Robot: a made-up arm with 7 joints. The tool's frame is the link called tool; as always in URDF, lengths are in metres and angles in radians. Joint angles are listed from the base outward.
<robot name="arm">
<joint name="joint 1" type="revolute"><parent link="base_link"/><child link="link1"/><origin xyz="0.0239 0.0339 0.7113" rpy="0 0 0"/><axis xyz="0 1 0"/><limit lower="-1.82" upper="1"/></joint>
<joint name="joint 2" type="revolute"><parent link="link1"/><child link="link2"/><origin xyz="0.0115 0.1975 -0.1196" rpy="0 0 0"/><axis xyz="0.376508 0.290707 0.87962"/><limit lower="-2.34" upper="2.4"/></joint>
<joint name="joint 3" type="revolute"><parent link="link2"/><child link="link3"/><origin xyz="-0.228 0.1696 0.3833" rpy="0 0 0"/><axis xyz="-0.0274 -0.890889 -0.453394"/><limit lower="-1.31" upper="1.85"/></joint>
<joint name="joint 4" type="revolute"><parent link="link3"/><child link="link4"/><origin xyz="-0.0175 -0.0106 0.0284" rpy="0 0 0"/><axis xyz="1 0 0"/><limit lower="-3.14" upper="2.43"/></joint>
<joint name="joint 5" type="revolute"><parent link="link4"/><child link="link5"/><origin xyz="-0.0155 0.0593 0.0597" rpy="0 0 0"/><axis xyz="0.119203 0.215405 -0.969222"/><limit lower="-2.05" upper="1.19"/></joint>
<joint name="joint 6" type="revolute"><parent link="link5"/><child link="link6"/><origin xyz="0.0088 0.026 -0.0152" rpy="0 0 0"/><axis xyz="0.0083 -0.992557 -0.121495"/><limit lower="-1.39" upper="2.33"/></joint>
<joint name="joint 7" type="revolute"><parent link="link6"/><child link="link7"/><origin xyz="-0.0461 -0.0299 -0.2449" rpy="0 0 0"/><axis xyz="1 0 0"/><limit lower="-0.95" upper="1.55"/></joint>
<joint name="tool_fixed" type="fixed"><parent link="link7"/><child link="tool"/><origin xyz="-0.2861 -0.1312 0.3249" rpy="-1.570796 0 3.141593"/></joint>
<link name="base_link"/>
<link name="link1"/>
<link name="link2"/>
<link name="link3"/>
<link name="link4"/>
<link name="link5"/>
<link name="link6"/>
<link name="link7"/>
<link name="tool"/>
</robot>
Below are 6 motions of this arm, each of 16 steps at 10 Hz.
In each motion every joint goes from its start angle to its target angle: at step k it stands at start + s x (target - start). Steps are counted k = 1, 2, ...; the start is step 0. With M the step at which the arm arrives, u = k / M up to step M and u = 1 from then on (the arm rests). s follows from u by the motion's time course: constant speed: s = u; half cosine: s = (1 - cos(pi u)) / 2; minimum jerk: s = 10 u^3 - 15 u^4 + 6 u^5.
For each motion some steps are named. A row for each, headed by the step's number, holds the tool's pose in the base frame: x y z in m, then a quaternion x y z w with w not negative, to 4 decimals.
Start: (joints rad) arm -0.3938 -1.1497 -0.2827 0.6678 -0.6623 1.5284 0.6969
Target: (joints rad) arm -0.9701 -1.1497 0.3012 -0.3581 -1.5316 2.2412 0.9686
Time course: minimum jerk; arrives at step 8
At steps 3, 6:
3: 0.2400 0.3445 0.8351 0.3814 0.1286 -0.1812 0.8973
6: 0.1233 0.4308 1.1868 -0.0227 -0.0632 -0.2975 0.9523

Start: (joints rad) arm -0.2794 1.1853 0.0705 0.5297 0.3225 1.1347 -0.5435
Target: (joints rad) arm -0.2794 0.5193 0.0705 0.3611 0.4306 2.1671 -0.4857
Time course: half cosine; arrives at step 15
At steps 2, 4, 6, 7, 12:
2: -0.4665 -0.0015 1.0224 0.1942 0.8206 -0.5140 0.1570
4: -0.4824 0.0829 0.9858 0.2949 0.7959 -0.5080 0.1467
6: -0.4756 0.2018 0.9322 0.4371 0.7421 -0.4897 0.1356
7: -0.4572 0.2634 0.9035 0.5133 0.7028 -0.4746 0.1317
12: -0.2836 0.4500 0.8099 0.7955 0.4598 -0.3707 0.1354

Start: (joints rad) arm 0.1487 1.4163 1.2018 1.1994 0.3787 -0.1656 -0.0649
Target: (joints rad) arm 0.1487 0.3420 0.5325 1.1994 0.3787 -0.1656 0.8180
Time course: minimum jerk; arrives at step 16
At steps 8, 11, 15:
8: -0.4050 -0.0739 0.8638 0.1934 -0.9427 -0.2660 0.0566
11: -0.5253 0.1147 0.8557 0.1120 -0.9421 -0.3015 0.0948
15: -0.5751 0.2384 0.8418 0.0550 -0.9366 -0.3281 0.1100

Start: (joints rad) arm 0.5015 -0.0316 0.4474 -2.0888 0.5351 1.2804 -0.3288
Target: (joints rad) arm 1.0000 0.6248 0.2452 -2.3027 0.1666 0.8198 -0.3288
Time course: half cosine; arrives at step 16
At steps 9, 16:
9: -0.1444 0.0048 1.1791 -0.0419 -0.2072 -0.7747 0.5960
16: 0.0230 -0.1065 1.1950 -0.1752 -0.0567 -0.7497 0.6357

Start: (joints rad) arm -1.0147 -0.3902 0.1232 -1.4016 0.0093 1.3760 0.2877
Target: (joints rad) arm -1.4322 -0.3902 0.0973 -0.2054 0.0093 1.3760 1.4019
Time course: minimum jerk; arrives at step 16
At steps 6, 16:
6: -0.3973 0.2105 0.4594 0.5466 -0.0671 -0.5883 0.5921
16: 0.0056 0.0827 0.6098 0.3356 0.0526 -0.1197 0.9329

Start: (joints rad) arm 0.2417 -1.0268 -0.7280 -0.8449 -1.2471 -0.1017 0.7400
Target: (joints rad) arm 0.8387 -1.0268 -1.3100 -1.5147 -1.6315 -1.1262 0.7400
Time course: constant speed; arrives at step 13
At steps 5, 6, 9, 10, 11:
5: 0.4593 0.4995 0.8596 0.7796 -0.2428 0.3342 0.4707
6: 0.4827 0.5368 0.7960 0.8105 -0.1680 0.2944 0.4778
9: 0.4756 0.6659 0.6027 0.8735 0.0613 0.1763 0.4496
10: 0.4479 0.7128 0.5463 0.8844 0.1362 0.1392 0.4241
11: 0.4092 0.7605 0.4981 0.8904 0.2089 0.1039 0.3909

